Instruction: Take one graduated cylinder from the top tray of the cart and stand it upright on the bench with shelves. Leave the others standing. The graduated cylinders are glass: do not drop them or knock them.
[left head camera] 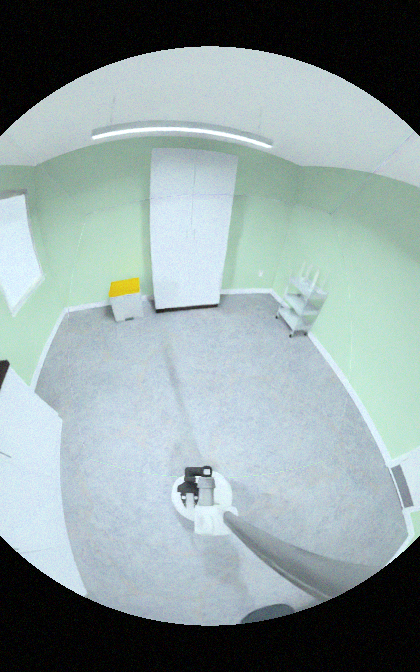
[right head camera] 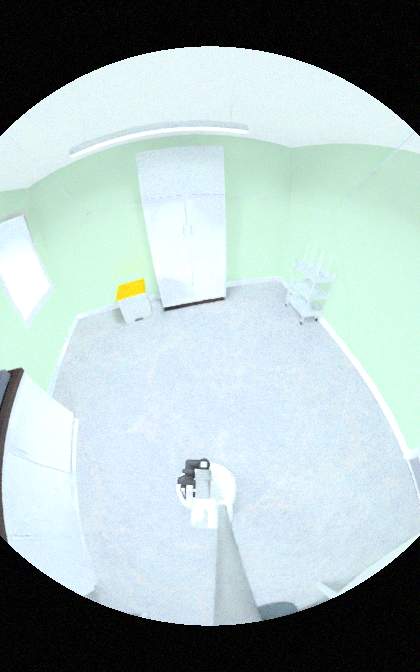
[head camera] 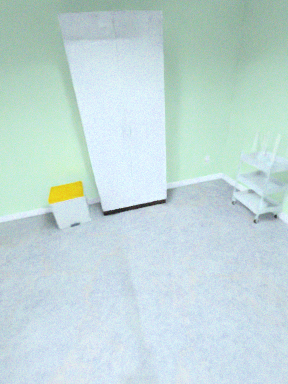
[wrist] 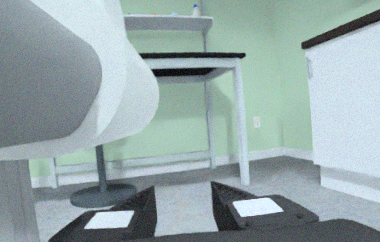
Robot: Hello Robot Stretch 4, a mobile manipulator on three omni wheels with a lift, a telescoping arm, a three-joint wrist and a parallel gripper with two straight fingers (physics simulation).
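Places are measured from the robot's base along level axes (x ahead, y left, z up), in millimetres.
Pixels of known places: gripper, fingertip midpoint: (left head camera: 189, 507) (wrist: 183, 200).
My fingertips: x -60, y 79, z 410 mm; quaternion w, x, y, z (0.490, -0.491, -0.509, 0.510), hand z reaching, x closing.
Behind a point stands the place of what it marks.
The white three-tier cart (head camera: 260, 182) {x 2121, y -1311, z 370 mm} (left head camera: 300, 303) {x 2120, y -1318, z 370 mm} (right head camera: 305, 291) stands at the far right, near the room corner. Several tall, pale graduated cylinders (head camera: 276, 146) {x 1877, y -1217, z 904 mm} (left head camera: 314, 276) {x 1892, y -1204, z 901 mm} stand upright on its top tray; they look small and blurred. My gripper (wrist: 183, 200) {x -60, y 79, z 410 mm} is open and empty, with its two fingers apart, far from the cart. The bench with shelves (wrist: 241, 120) {x -1525, y 448, z 425 mm} shows in the wrist view, with a black top, white legs and a shelf (wrist: 170, 23) above. A blue-capped bottle (wrist: 196, 10) {x -2039, y 241, z 1454 mm} stands on that shelf. My arm hides the bench's left part.
A tall white cabinet (head camera: 125, 100) {x 2219, y 247, z 1393 mm} (left head camera: 195, 225) {x 2227, y 219, z 1189 mm} (right head camera: 207, 250) stands at the far wall, with a yellow-lidded bin (head camera: 67, 192) {x 2066, y 1098, z 423 mm} (left head camera: 125, 287) {x 2059, y 1087, z 422 mm} (right head camera: 131, 290) to its left. White base cabinets (left head camera: 30, 450) {x -11, y 1205, z 429 mm} (right head camera: 45, 450) (wrist: 345, 100) {x -1056, y 915, z 498 mm} run along the left in the side head views. A round stool base (wrist: 103, 197) is by the bench.
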